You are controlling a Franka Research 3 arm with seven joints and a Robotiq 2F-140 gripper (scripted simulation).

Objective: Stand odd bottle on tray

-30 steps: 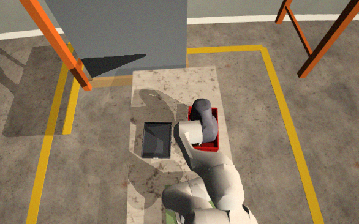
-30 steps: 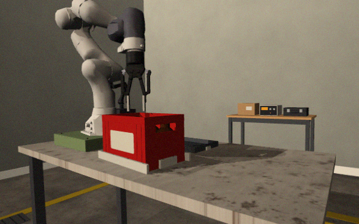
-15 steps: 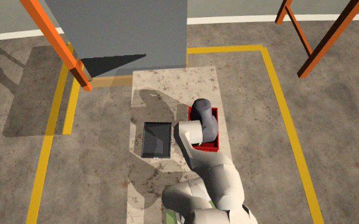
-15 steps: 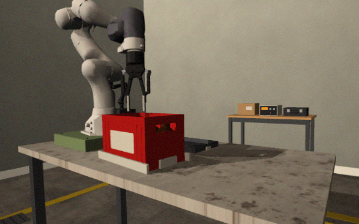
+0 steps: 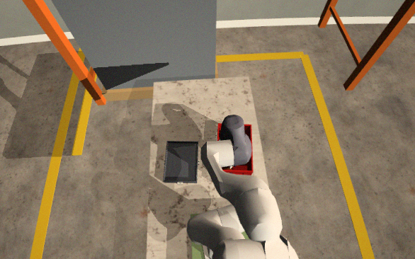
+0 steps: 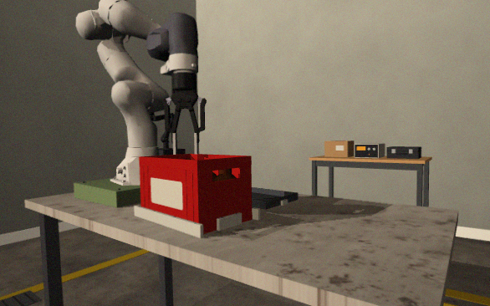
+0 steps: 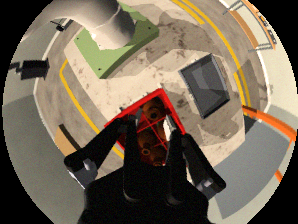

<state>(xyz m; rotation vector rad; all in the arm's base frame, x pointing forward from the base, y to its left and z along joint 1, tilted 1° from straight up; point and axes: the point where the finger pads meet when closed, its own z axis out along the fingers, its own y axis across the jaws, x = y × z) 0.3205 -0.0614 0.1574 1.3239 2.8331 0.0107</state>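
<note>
The red crate is 12 cm below my hand, 9 cm ahead of it and 5 cm to the right of it. Round my hand: dark tray: 25 cm to the left, 19 cm below, 8 cm ahead; then brown bottle: 12 cm below, 9 cm to the right, 9 cm ahead.
</note>
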